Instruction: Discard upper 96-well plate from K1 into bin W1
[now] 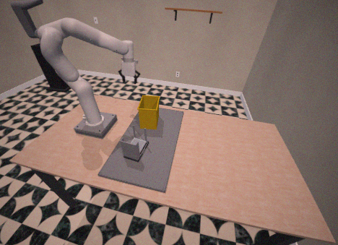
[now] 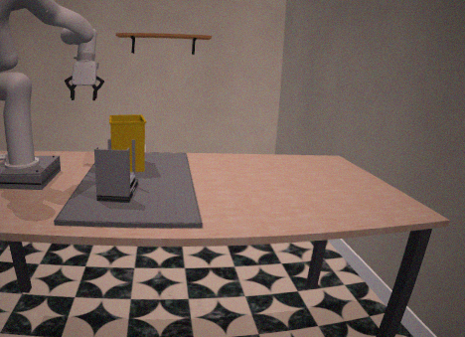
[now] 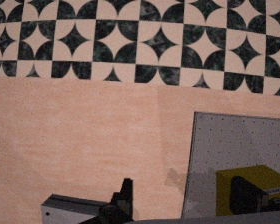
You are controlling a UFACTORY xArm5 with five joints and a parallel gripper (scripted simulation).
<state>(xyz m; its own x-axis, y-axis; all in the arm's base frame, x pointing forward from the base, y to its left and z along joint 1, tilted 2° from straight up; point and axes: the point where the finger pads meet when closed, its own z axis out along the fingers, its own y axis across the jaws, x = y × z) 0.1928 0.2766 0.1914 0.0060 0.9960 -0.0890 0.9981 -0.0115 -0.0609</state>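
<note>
Now: hand 450 mm to the left of the white 96-well plate, 200 mm above it and 170 mm short of it. From my hand the other things lie so: yellow plastics bin 190 mm ahead, 160 mm to the right, 150 mm below.
</note>
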